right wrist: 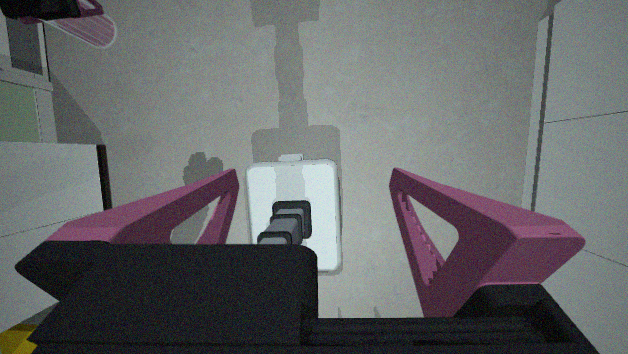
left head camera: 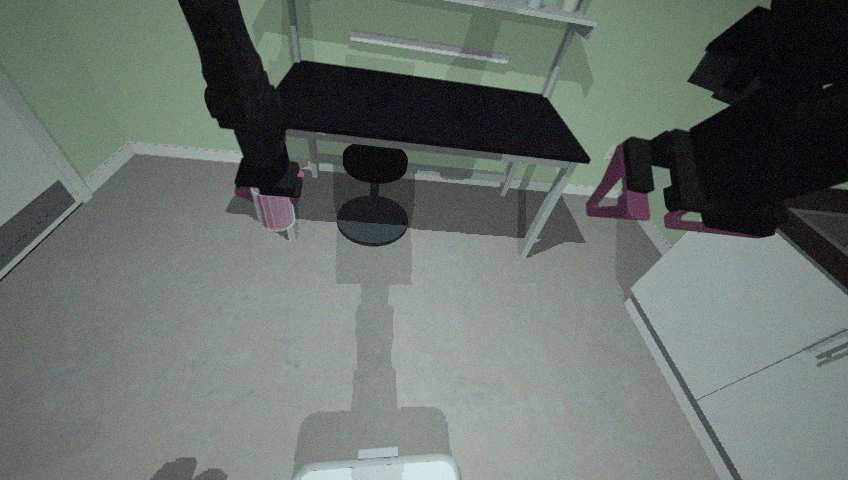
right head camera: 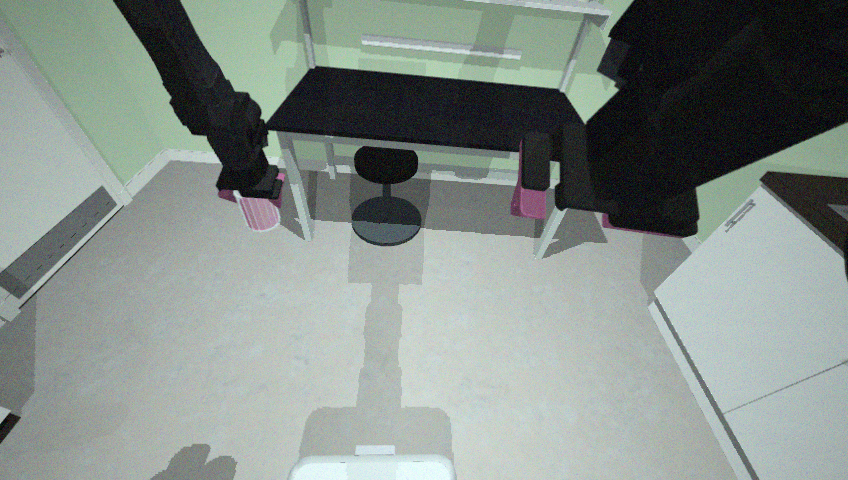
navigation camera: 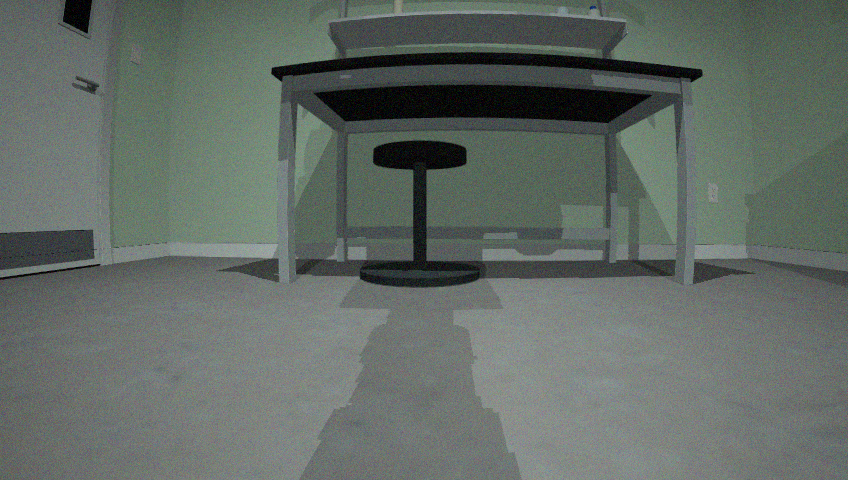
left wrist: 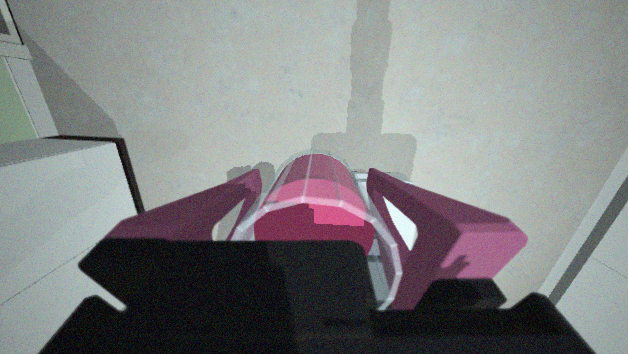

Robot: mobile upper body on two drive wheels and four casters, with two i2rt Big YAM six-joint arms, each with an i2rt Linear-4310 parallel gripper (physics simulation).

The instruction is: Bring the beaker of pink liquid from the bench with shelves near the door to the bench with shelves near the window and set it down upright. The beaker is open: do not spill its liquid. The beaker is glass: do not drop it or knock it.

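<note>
The glass beaker of pink liquid (left head camera: 274, 212) (right head camera: 260, 215) (left wrist: 315, 192) (right wrist: 95, 31) is held in the air, about upright, with liquid inside. My left gripper (left head camera: 268, 195) (right head camera: 251, 196) (left wrist: 314, 176) is shut on it, one finger on each side. In the head views it appears over the floor, to the left of the stool. My right gripper (left head camera: 656, 217) (right head camera: 574, 215) (right wrist: 314, 176) is open with nothing between its fingers. A black-topped bench with a shelf (left head camera: 428, 113) (right head camera: 428, 113) (navigation camera: 487, 59) stands ahead, near a door (navigation camera: 47, 148) at the left. No window shows.
A black stool (left head camera: 374, 161) (right head camera: 385, 163) (navigation camera: 419, 154) stands at the bench's front. White cabinets (left head camera: 743, 309) (right head camera: 767, 309) stand at the right. Another white cabinet (right wrist: 45, 185) stands at the left in the right wrist view. The robot's white base (left head camera: 380, 469) (right wrist: 322, 250) shows below.
</note>
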